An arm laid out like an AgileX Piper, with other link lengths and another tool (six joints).
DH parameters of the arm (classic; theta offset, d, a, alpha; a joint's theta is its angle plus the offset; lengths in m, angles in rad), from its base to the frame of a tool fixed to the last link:
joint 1: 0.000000 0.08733 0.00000 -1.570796
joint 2: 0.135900 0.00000 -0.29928 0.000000
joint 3: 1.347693 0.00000 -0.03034 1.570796
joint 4: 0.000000 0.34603 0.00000 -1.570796
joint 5: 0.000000 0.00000 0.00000 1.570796
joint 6: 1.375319 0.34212 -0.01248 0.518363
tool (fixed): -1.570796 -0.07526 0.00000 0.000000
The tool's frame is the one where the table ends.
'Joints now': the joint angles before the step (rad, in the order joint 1, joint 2, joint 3, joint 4, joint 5, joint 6). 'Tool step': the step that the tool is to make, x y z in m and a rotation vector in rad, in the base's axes. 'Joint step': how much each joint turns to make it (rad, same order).
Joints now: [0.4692, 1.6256, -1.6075, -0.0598, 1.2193, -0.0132]
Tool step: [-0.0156, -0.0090, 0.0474, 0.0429, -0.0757, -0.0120]
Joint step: [0.0000, -0.1071, 0.0210, -0.0019, 0.0000, 0.0132]
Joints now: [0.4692, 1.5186, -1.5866, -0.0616, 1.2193, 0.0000]
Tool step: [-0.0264, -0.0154, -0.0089, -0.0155, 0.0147, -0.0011]
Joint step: [0.0000, -0.0923, 0.1122, -0.0073, 0.0002, 0.0000]
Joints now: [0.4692, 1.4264, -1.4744, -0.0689, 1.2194, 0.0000]
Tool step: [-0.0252, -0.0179, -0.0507, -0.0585, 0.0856, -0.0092]
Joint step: [-0.0001, -0.0416, 0.1440, -0.0171, 0.0009, 0.0084]
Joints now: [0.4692, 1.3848, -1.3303, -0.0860, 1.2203, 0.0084]
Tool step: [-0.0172, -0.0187, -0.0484, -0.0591, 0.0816, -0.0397]
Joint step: [0.0001, -0.0015, 0.1062, -0.0298, -0.0011, 0.0430]
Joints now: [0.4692, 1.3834, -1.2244, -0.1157, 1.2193, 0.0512]
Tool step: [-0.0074, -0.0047, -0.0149, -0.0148, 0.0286, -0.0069]
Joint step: [-0.0001, -0.0009, 0.0336, -0.0022, 0.0003, 0.0073]
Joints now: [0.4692, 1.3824, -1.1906, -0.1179, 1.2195, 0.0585]
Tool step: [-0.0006, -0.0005, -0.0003, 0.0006, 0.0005, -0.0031]
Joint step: [-0.0001, -0.0020, 0.0026, 0.0000, -0.0001, 0.0031]
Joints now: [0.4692, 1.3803, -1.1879, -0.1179, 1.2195, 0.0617]
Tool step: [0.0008, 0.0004, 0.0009, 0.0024, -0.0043, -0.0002]
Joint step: [-0.0001, -0.0012, 0.0001, 0.0000, -0.0037, 0.0006]
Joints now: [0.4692, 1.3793, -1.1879, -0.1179, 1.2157, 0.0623]
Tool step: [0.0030, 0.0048, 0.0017, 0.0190, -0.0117, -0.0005]
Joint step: [0.0000, 0.0000, -0.0001, 0.0111, -0.0189, 0.0015]
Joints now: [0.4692, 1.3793, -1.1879, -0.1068, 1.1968, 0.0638]
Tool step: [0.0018, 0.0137, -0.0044, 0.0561, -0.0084, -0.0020]
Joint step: [-0.0002, -0.0009, 0.0208, 0.0458, -0.0528, 0.0010]
